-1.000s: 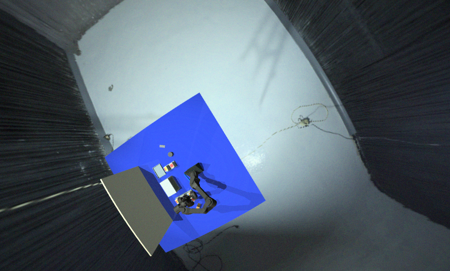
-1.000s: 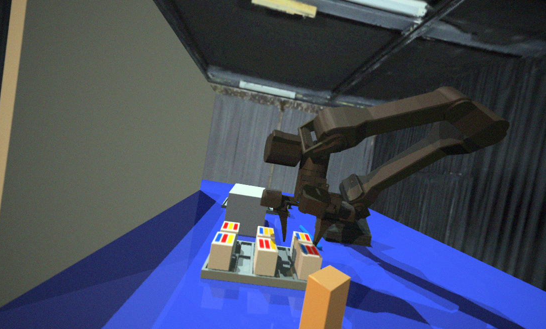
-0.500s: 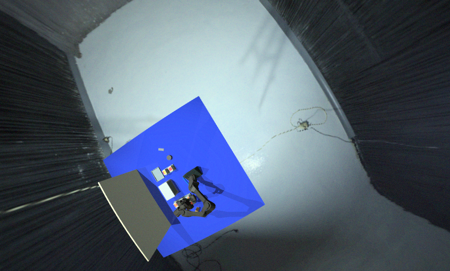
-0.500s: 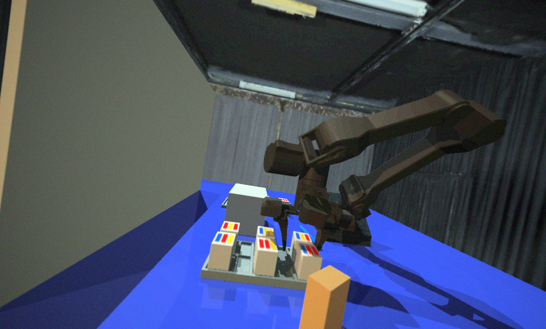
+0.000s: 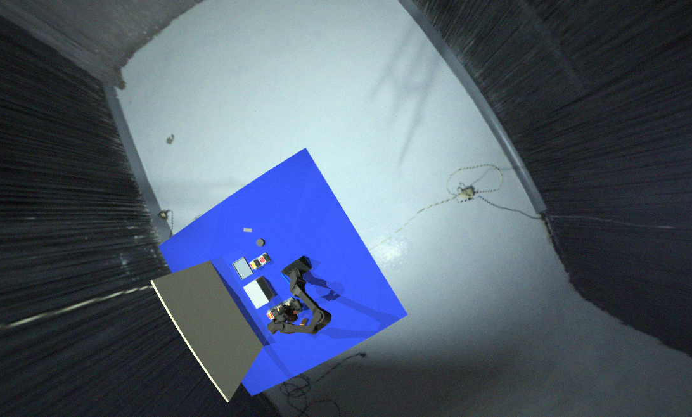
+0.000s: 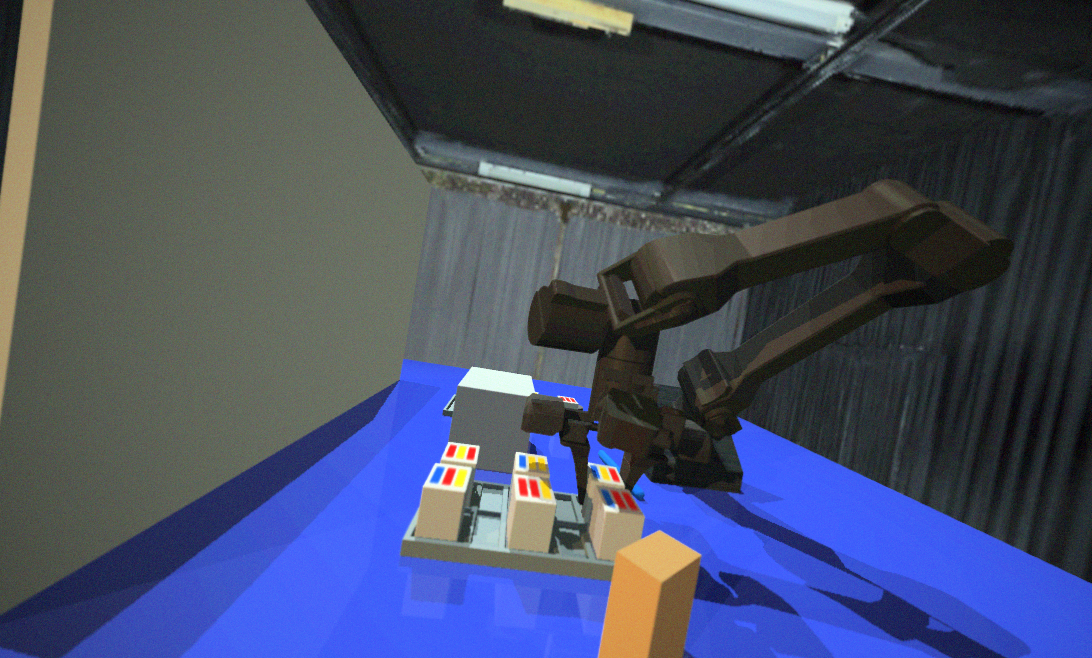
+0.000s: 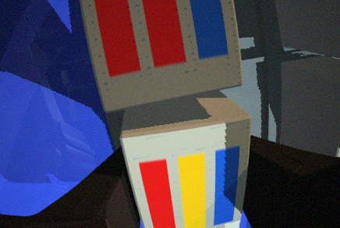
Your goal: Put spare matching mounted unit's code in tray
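The flat grey tray is 36 cm to the right of my gripper tip, 17 cm ahead of it and 1 cm below it. Round my gripper tip: thin blue stick: 13 cm to the right, 6 cm behind, 1 cm below; grey rack: 7 cm ahead, 3 cm to the left, 1 cm below; grey mounted unit: 16 cm to the right, 13 cm ahead, 3 cm above.
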